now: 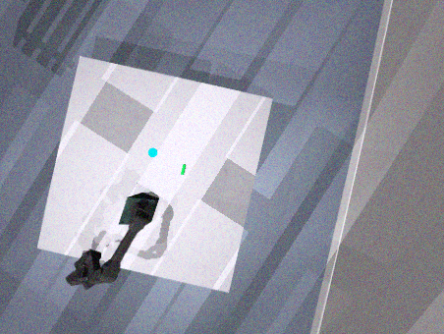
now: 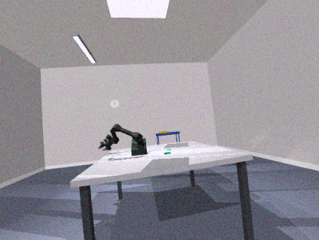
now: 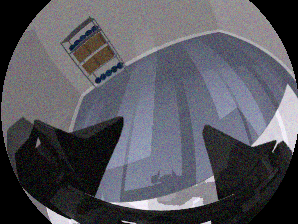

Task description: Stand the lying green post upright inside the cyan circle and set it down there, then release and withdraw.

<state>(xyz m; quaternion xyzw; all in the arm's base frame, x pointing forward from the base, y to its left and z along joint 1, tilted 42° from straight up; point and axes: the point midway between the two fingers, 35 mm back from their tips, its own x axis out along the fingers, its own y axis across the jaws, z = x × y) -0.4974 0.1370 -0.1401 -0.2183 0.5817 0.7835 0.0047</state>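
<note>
Now: gripper tip 810 mm short of the green post, 370 mm to the left of it and 70 mm above it. Round my gripper tip: cyan circle (860 mm ahead, 140 mm to the right, 80 mm below).
</note>
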